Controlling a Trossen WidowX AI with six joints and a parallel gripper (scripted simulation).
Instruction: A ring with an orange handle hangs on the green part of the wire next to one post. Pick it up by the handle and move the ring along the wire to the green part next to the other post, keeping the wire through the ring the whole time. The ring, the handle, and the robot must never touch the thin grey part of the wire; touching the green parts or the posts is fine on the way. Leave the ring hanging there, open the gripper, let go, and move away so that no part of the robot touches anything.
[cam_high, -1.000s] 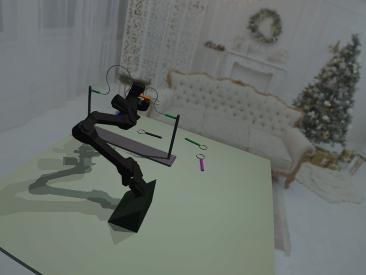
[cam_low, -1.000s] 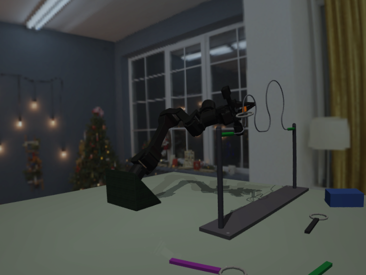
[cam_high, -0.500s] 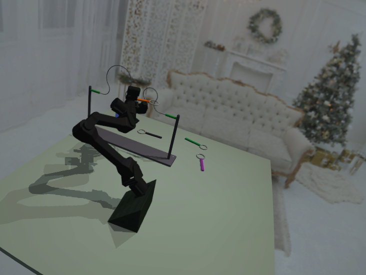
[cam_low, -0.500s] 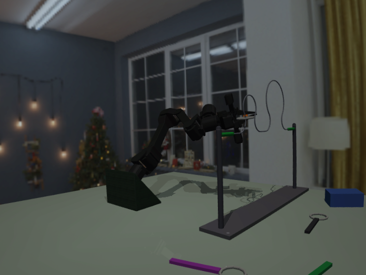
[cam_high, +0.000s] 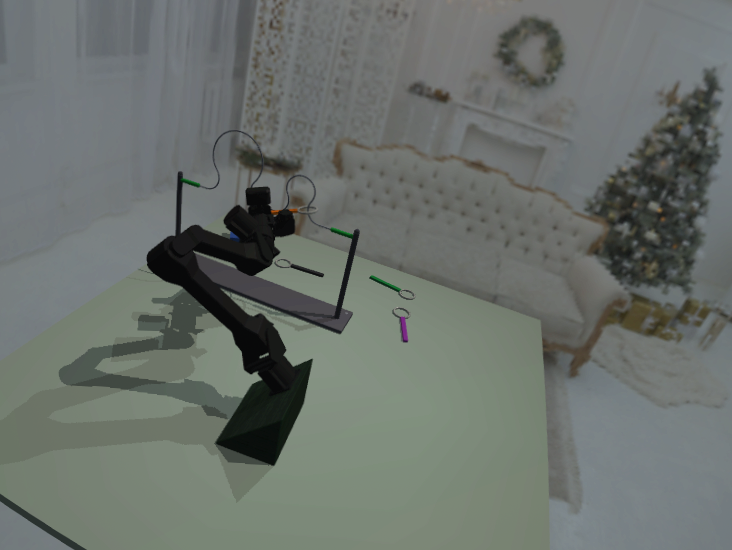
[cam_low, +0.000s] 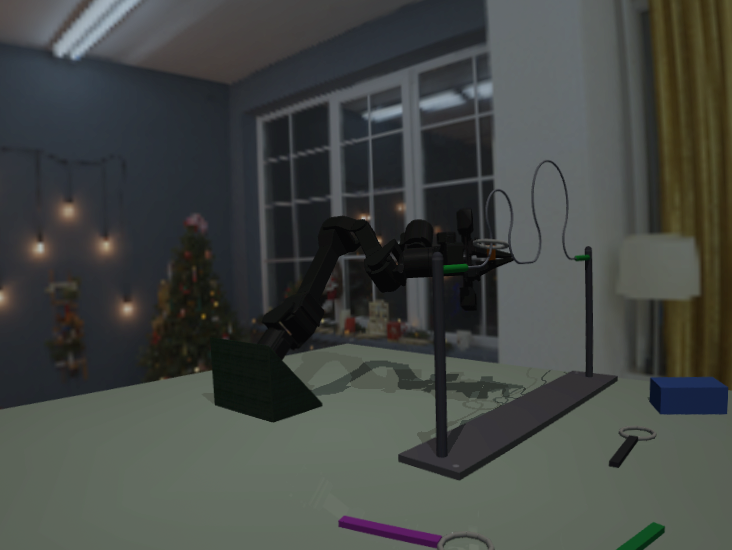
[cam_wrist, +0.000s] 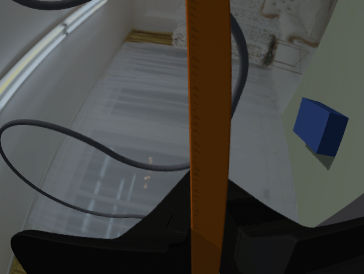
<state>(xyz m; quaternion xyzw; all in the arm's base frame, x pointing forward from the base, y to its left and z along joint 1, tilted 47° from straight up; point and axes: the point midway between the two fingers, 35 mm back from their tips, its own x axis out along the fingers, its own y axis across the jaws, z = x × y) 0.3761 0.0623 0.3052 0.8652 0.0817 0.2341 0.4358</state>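
Right now my gripper tip is 5 cm above the wire rig, 3 cm short of it and 1 cm to the right of it.
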